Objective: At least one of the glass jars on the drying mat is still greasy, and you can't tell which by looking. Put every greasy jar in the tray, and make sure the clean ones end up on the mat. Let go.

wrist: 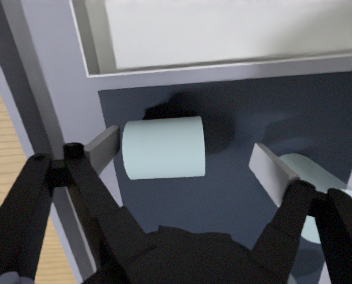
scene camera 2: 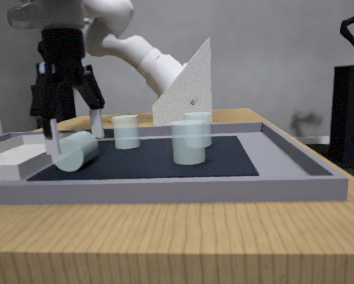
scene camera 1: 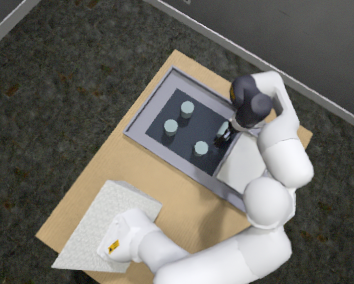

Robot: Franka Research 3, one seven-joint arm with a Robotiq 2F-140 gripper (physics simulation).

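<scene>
One pale glass jar lies on its side on the dark drying mat, near the white tray. Three jars stand upright on the mat: one, one partly behind it in scene camera 2, and one nearer the lying jar. My gripper is open and empty, low over the lying jar. Its fingers stand off the jar's two ends, the left finger much closer in the wrist view.
A grey raised rim surrounds the mat and the white tray. A white textured wedge stands on the wooden table, by the arm's base. In the wrist view, an upright jar shows partly behind the right finger.
</scene>
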